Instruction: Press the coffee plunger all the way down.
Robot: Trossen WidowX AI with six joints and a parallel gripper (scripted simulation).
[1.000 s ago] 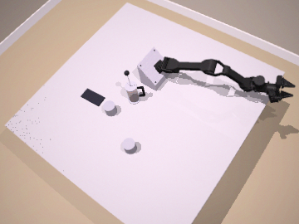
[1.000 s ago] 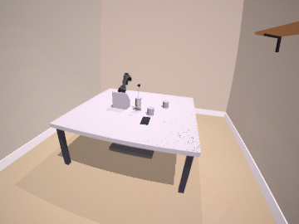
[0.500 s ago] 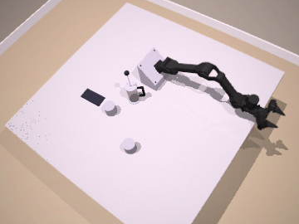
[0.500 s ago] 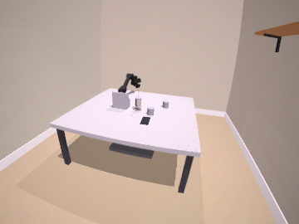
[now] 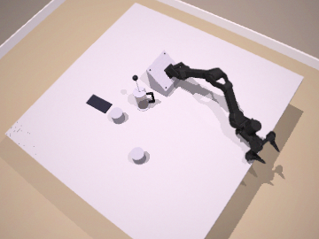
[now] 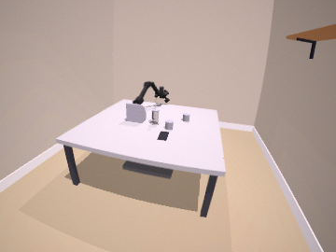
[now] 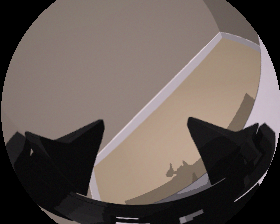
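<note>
Right now my gripper tip is 11 cm short of the coffee press, 75 cm to the left of it and 6 cm below it.
</note>
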